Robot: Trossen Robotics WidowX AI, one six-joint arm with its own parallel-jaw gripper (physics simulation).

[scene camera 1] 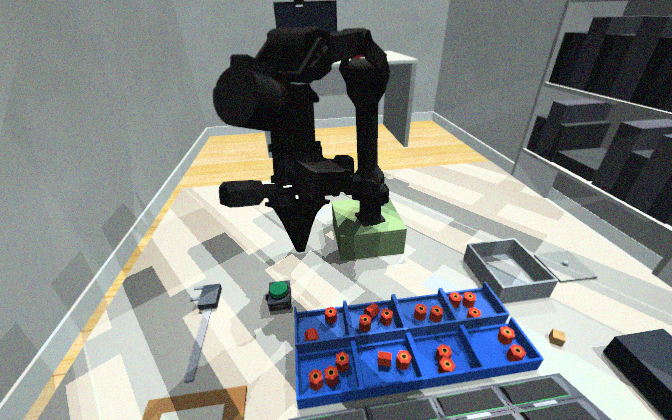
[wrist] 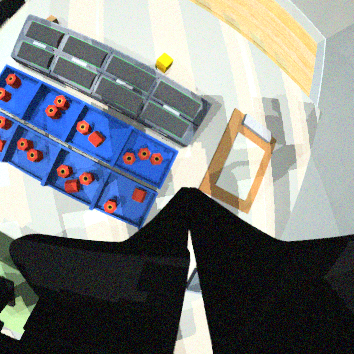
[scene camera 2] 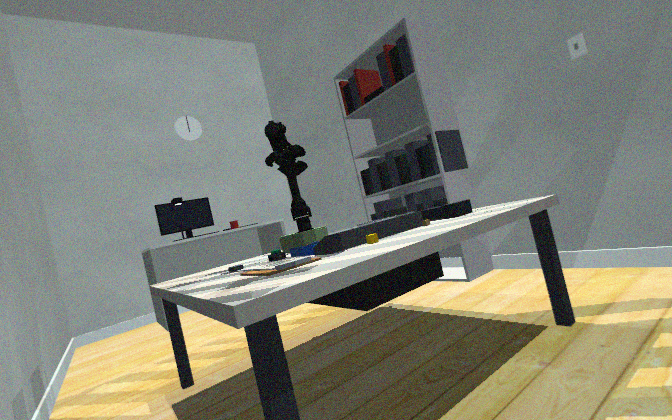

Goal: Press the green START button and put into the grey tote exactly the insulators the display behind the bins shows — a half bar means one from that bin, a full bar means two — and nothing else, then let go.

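Places are measured from the arm's base along level axes (x ahead, y up, z right), in millimetres.
Pixels of known places: gripper, fingertip midpoint: (scene camera 1: pixel 300 251) (wrist: pixel 187 194) (scene camera 2: pixel 295 181); arm's base, link origin: (scene camera 1: pixel 369 217) (scene camera 2: pixel 305 230).
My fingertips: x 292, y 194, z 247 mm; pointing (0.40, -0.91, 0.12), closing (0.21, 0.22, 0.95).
Note:
For each thing: its middle in the pictures, then the offset to it from my fingertips. "spot": a spot on its surface instead.
- green START button, body centre: (scene camera 1: pixel 279 293) (scene camera 2: pixel 276 254) dx -176, dy -257, dz +32 mm
- grey tote, body centre: (scene camera 1: pixel 506 268) (scene camera 2: pixel 377 225) dx -48, dy -250, dz -495 mm
- flat lid, body centre: (scene camera 1: pixel 564 265) dx -20, dy -274, dz -661 mm
- long thin tool, surface spot: (scene camera 1: pixel 200 345) spot: dx -113, dy -274, dz +205 mm
- orange-brown frame, body centre: (wrist: pixel 243 161) (scene camera 2: pixel 278 264) dx +98, dy -268, dz +228 mm
- wooden cube, body centre: (scene camera 1: pixel 557 337) dx +122, dy -268, dz -458 mm
- yellow cube, body centre: (wrist: pixel 163 62) (scene camera 2: pixel 372 238) dx +263, dy -264, dz -37 mm
- dark box, surface spot: (scene camera 1: pixel 645 350) spot: dx +207, dy -226, dz -535 mm
My gripper (scene camera 1: pixel 300 250) (wrist: pixel 187 194) is shut and empty, tips down, above the table behind the green START button (scene camera 1: pixel 279 289). The button stands left of the blue bins (scene camera 1: pixel 380 387) (wrist: pixel 112 145); in the wrist view it does not show. Red insulators (scene camera 1: pixel 342 360) (wrist: pixel 143 153) lie in all the bins, some upright and some on their sides. The grey tote (scene camera 1: pixel 530 291) stands open at the right behind the bins, with no insulator visible inside. The display (scene camera 1: pixel 535 390) (wrist: pixel 131 72) has dark panels with thin green outlines; I can make out no bars.
A green block (scene camera 1: pixel 372 245) sits under the arm's base. A flat lid (scene camera 1: pixel 575 267) lies beside the tote. A long thin tool (scene camera 1: pixel 200 345) and an orange-brown frame (scene camera 1: pixel 200 398) (wrist: pixel 220 150) lie at the left. A wooden cube (scene camera 1: pixel 557 337), a yellow cube (scene camera 2: pixel 372 238) (wrist: pixel 164 62) and a dark box (scene camera 1: pixel 645 350) also show.

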